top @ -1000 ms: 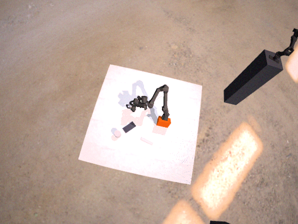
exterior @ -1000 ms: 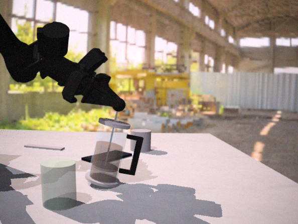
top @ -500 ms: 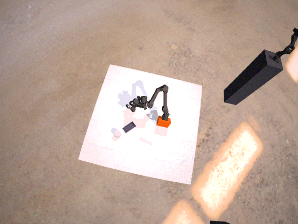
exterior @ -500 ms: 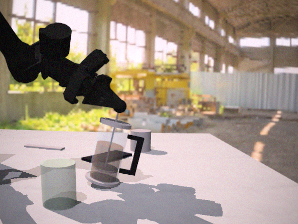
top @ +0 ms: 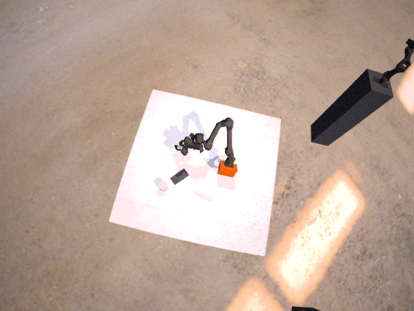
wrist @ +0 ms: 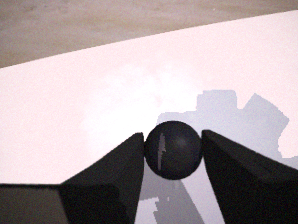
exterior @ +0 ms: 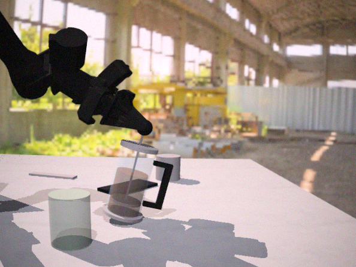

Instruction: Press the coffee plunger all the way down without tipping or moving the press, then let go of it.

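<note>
Right now my gripper tip is 90 mm above the coffee press and 10 mm past it. Also, from my gripper tip: grey cylinder 350 mm to the left, 140 mm below, 70 mm ahead.
</note>
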